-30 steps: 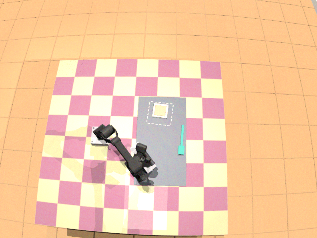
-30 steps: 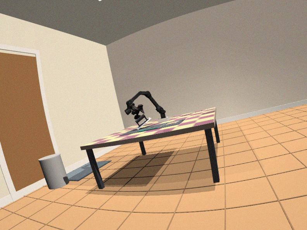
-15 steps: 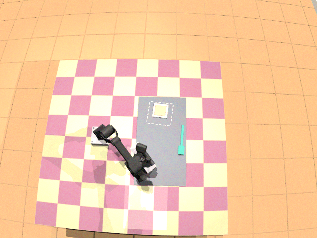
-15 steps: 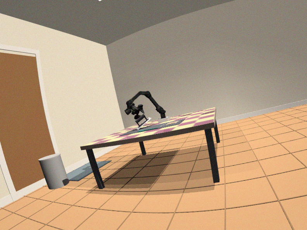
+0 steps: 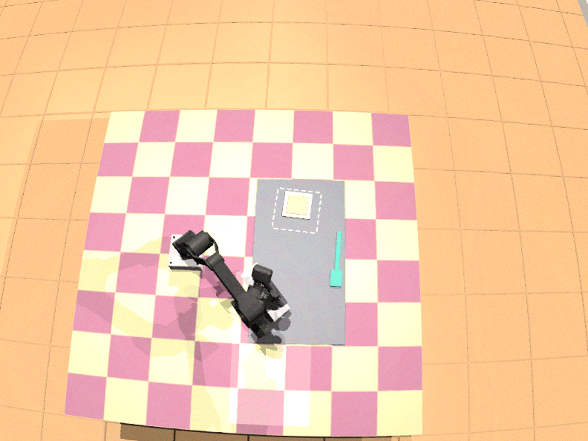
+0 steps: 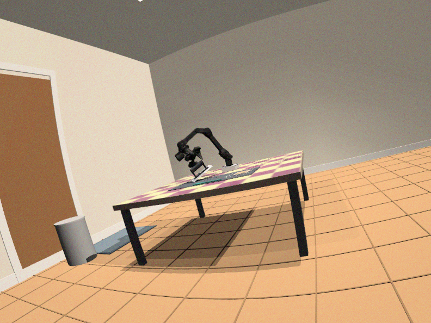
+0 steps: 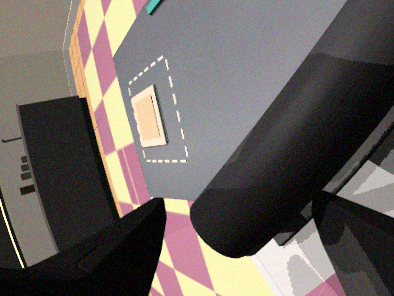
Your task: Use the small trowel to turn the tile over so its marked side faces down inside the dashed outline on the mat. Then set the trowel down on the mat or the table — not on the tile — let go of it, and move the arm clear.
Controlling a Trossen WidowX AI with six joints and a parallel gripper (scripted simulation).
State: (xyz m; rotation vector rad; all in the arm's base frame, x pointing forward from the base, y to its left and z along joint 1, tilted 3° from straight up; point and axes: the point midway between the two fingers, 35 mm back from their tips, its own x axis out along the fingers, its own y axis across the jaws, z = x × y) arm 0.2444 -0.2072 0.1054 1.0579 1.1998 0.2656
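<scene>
Right now the trowel is 4 cm below my gripper tip and 1 cm to the right of it. The rest, counted from my gripper tip: square tile: 31 cm to the left, 16 cm ahead, 13 cm below; grey mat: 15 cm below, 13 cm ahead, 10 cm to the left; teal long-handled tool: 26 cm ahead, 13 cm below, 5 cm to the left.
</scene>
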